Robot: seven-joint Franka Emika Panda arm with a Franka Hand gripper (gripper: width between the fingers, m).
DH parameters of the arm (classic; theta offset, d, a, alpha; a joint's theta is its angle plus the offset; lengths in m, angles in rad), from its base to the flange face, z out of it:
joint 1: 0 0.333 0 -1.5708
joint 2: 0 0 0 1.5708
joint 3: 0 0.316 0.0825 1.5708
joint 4: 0 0 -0.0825 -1.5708
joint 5: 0 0.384 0 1.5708
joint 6: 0 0 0.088 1.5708
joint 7: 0 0.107 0 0
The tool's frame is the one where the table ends.
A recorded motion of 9 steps. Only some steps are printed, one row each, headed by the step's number.
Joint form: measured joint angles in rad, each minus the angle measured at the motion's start. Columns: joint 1, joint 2, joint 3, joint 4, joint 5, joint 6, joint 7.
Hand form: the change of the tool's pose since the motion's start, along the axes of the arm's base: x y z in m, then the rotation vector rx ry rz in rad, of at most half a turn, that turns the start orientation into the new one. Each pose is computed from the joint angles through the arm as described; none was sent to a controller.
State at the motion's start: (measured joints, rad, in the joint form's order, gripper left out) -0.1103 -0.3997 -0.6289 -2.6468 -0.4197 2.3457 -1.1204
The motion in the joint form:
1: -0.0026 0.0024 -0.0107 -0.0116 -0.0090 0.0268 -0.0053
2: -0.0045 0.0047 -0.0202 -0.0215 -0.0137 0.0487 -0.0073
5: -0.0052 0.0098 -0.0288 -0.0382 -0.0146 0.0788 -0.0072
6: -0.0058 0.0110 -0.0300 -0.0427 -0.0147 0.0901 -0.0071
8: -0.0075 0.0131 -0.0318 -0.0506 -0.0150 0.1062 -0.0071
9: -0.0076 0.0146 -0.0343 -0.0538 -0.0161 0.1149 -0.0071
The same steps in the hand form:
1: -0.0028 -0.0017 -0.0041 -0.0052 -0.0102 0.0037
2: -0.0052 -0.0030 -0.0077 -0.0070 -0.0191 0.0023
5: -0.0076 -0.0019 -0.0142 -0.0053 -0.0293 0.0003
6: -0.0077 -0.0015 -0.0154 -0.0065 -0.0352 0.0004
8: -0.0085 -0.0008 -0.0179 -0.0073 -0.0420 0.0003
9: -0.0089 -0.0008 -0.0191 -0.0084 -0.0458 0.0000

